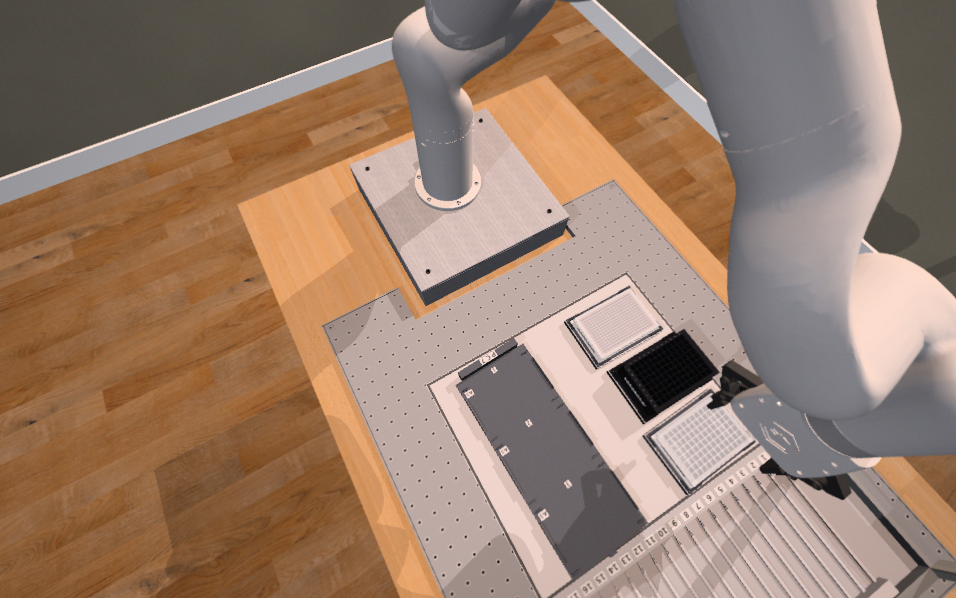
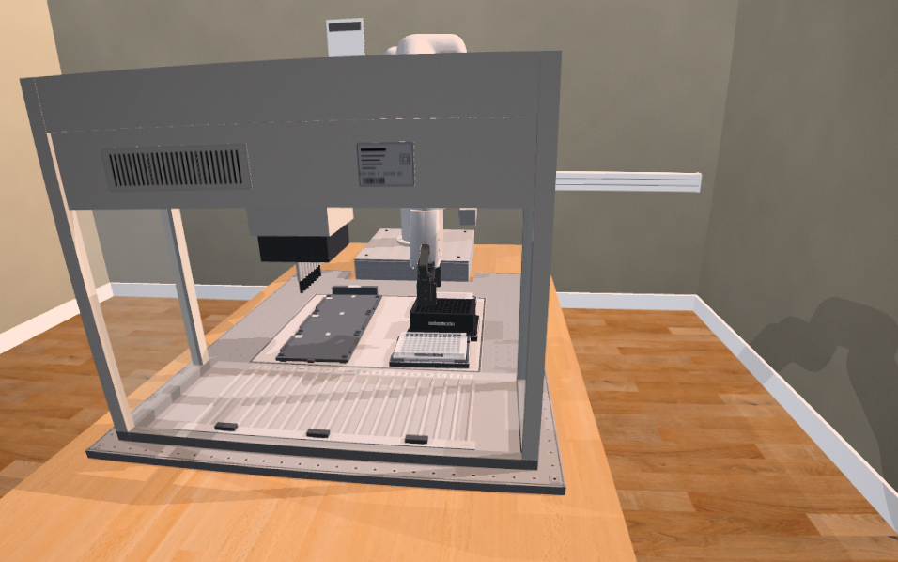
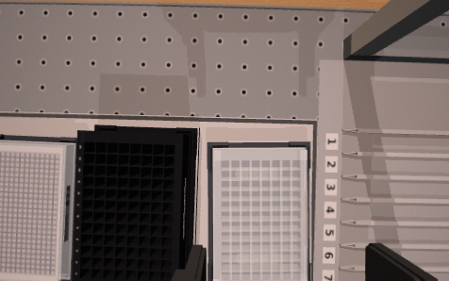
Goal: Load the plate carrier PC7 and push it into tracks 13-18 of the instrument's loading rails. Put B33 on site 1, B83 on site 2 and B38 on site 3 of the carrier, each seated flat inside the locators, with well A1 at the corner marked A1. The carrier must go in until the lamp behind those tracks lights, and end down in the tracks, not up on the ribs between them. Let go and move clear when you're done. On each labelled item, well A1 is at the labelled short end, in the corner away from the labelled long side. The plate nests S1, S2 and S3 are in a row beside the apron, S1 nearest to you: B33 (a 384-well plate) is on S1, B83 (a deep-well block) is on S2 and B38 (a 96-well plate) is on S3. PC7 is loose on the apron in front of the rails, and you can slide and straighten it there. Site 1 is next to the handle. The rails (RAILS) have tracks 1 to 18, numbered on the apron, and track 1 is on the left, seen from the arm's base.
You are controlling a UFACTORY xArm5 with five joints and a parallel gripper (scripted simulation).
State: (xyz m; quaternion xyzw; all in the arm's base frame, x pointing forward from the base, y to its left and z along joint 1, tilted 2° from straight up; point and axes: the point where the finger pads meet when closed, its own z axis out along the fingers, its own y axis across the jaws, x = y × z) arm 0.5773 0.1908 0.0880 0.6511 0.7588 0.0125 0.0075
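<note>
The plate nest S3 lies 120 mm below my hand. From my hand the other things lie so: plate carrier PC7: 80 mm behind, 230 mm to the right, 110 mm below; black deep-well block B83: 110 mm behind, 90 mm below; plate nest S2: 110 mm behind, 120 mm below.
</note>
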